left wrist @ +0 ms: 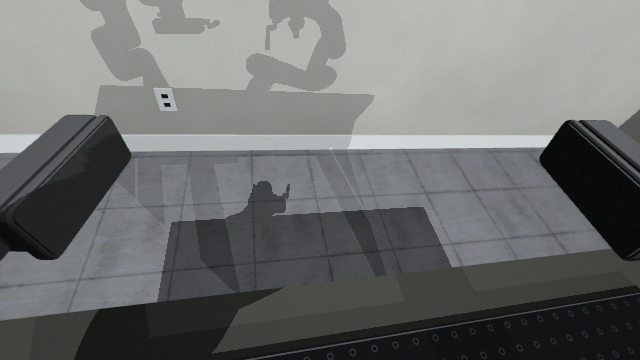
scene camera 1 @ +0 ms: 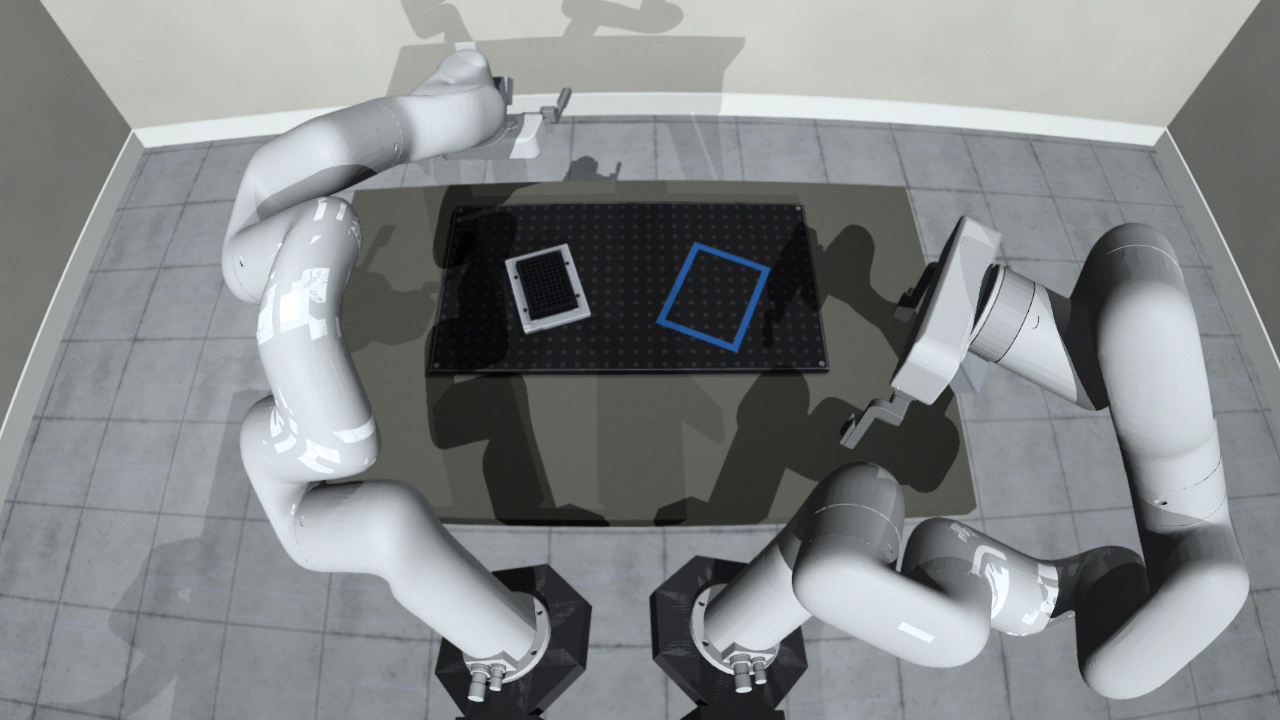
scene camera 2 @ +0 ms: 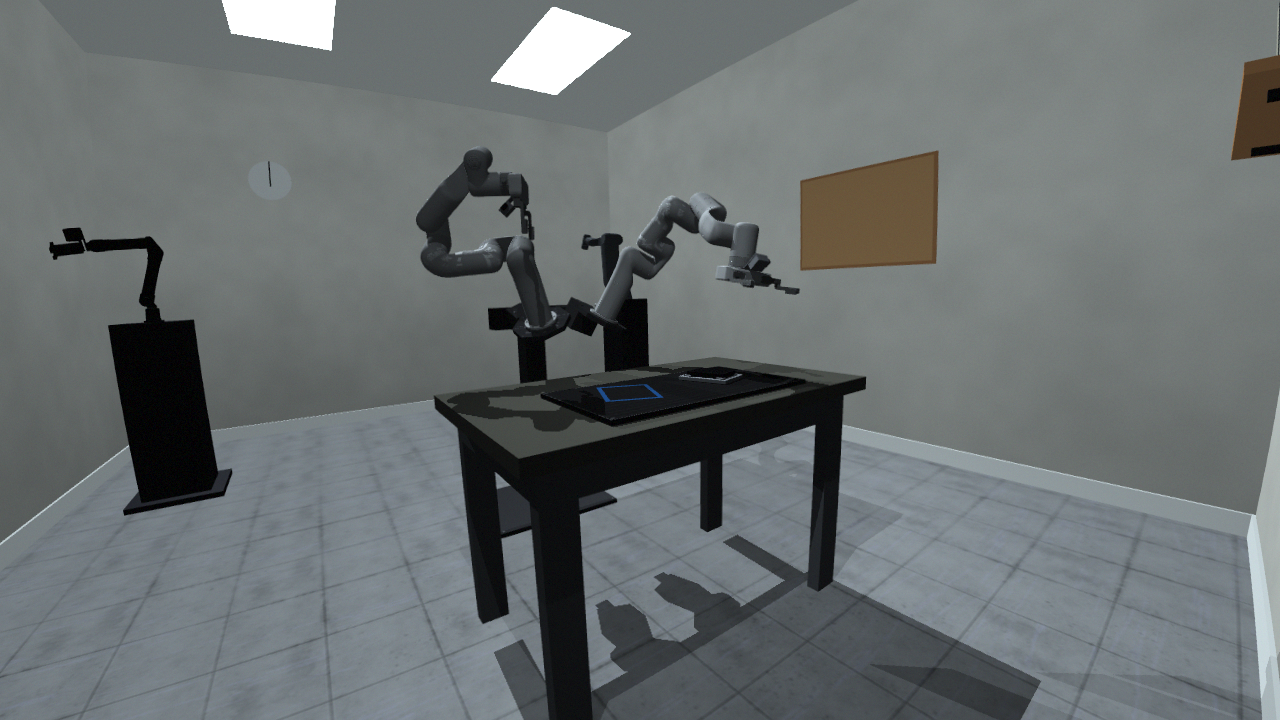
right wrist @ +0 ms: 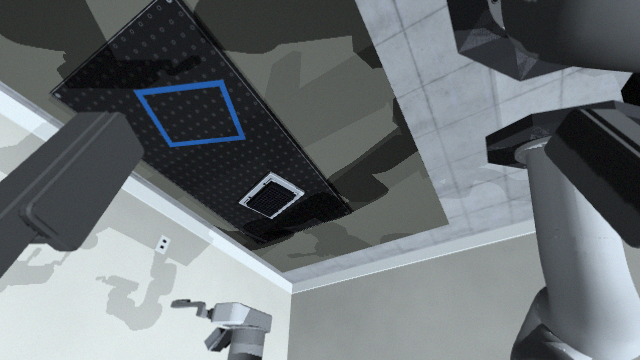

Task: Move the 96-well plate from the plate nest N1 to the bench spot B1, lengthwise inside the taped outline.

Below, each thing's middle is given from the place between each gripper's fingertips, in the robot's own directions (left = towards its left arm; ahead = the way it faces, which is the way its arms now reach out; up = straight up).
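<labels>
The black 96-well plate (scene camera 1: 552,279) has my left hand 26 cm above it, 21 cm past it and 3 cm to the left of it. As for the grey plate nest N1 (scene camera 1: 517,285), it is 27 cm below my left hand, 21 cm behind it and 3 cm to the right of it.
Measured from my right hand, the black 96-well plate is 47 cm below, 43 cm ahead and 39 cm to the left, while the grey plate nest N1 sits 48 cm below, 43 cm ahead and 39 cm to the left.
</labels>
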